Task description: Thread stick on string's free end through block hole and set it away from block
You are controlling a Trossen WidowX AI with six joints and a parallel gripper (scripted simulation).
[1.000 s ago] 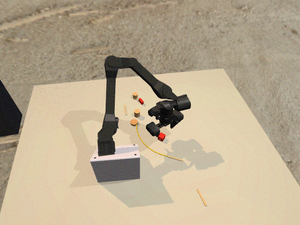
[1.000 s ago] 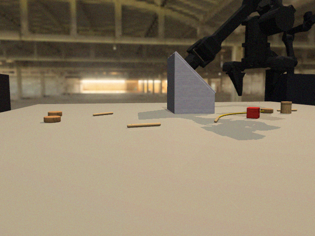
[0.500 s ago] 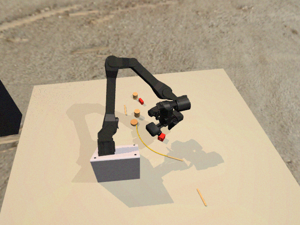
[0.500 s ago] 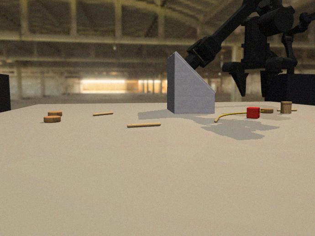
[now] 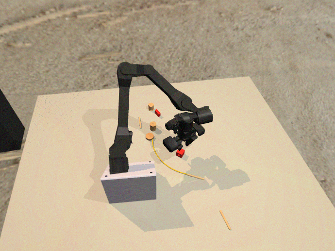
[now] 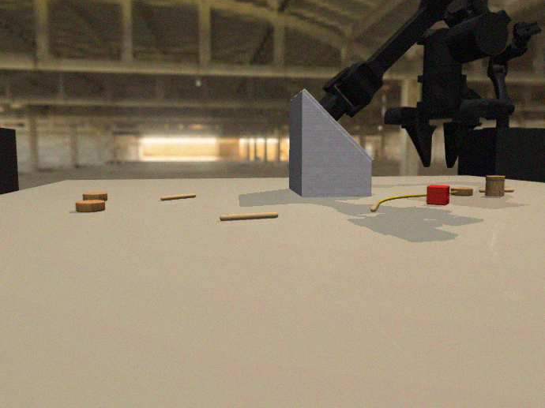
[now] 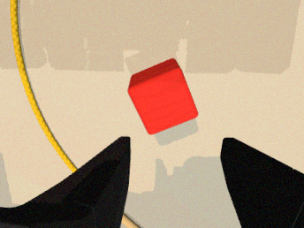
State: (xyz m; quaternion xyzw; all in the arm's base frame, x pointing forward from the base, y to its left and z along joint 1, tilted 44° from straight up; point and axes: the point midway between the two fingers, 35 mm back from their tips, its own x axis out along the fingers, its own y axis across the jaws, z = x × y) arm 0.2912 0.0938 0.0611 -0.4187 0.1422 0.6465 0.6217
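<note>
My gripper tip is now 5 cm above the red cube, 1 cm to the right of it and 1 cm past it. Round my gripper tip: round wooden button: 13 cm to the left, 13 cm behind, 5 cm below.
</note>
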